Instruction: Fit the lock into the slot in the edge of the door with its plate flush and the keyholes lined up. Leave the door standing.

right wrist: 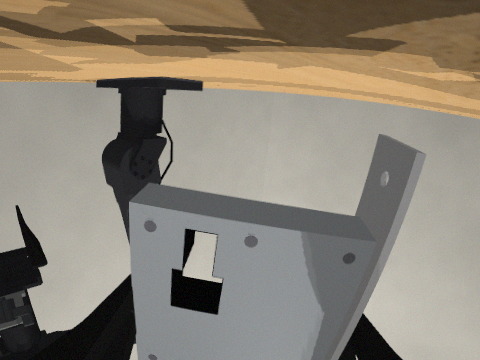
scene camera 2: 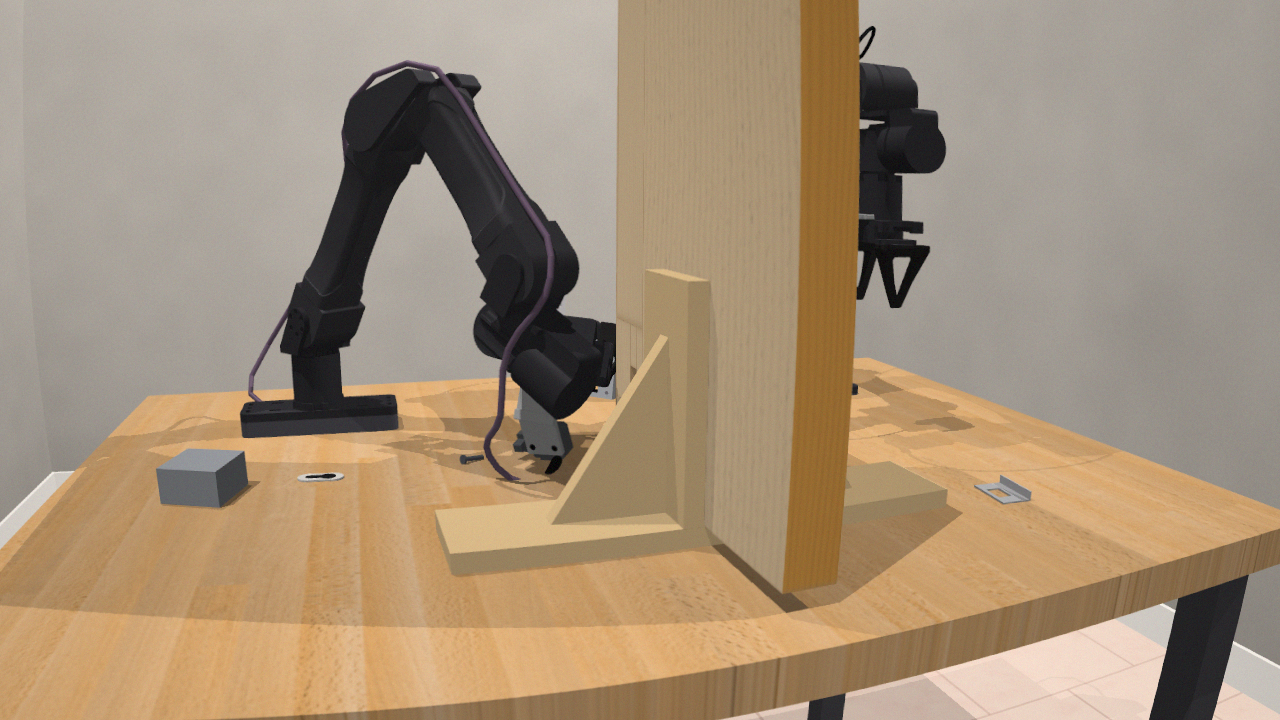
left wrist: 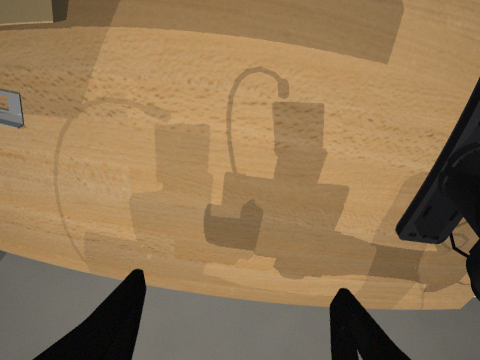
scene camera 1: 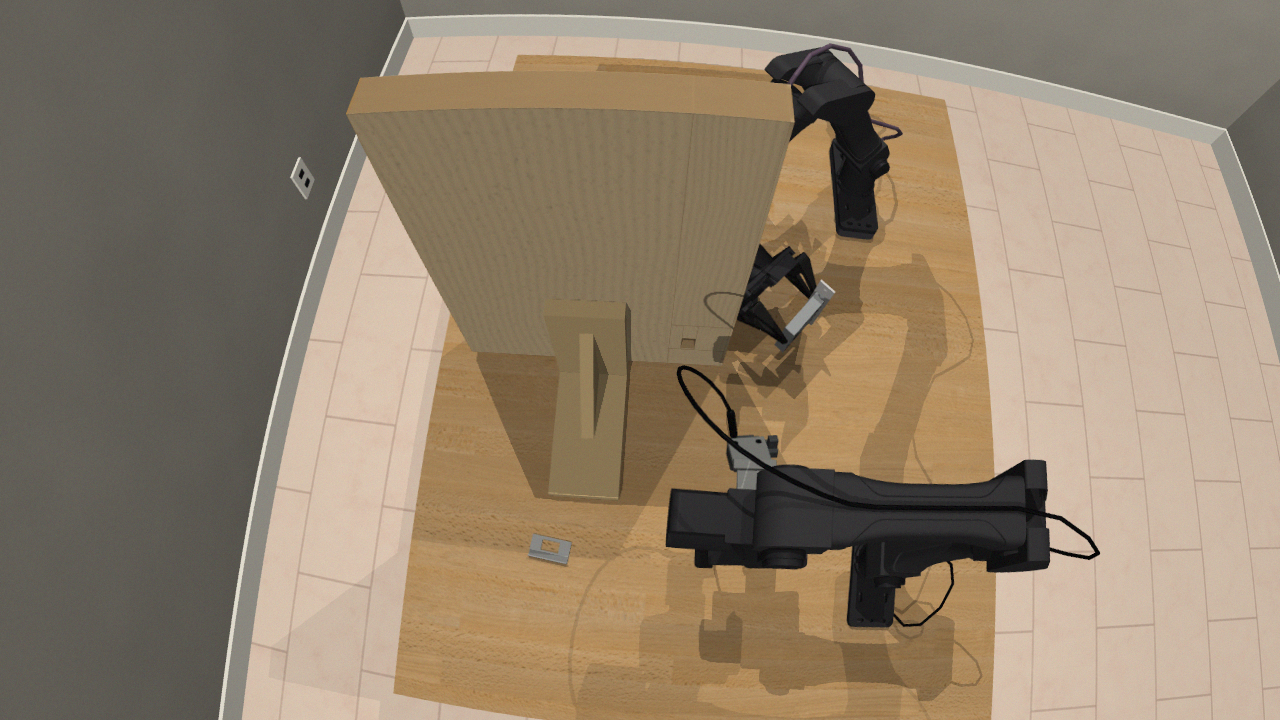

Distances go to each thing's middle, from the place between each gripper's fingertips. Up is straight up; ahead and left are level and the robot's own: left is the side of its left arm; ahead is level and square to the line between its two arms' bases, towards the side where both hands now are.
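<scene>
The silver lock (scene camera 1: 823, 293) is right at my right hand. Counted from my right hand, the grey block (scene camera 2: 196, 477) is 430 mm to the right, 100 mm ahead and 80 mm below; the angled metal plate (scene camera 2: 1017, 493) is 330 mm to the left, 340 mm ahead and 90 mm below. By its middle, the grey block is nearer to my right hand than to my left hand.
The silver lock is 330 mm to the right of my left hand (scene camera 2: 876, 303), 90 mm behind it and 70 mm below it. Counted from my left hand, the grey block is 10 mm ahead, 760 mm to the right and 150 mm below; the angled metal plate is 250 mm ahead and 160 mm below.
</scene>
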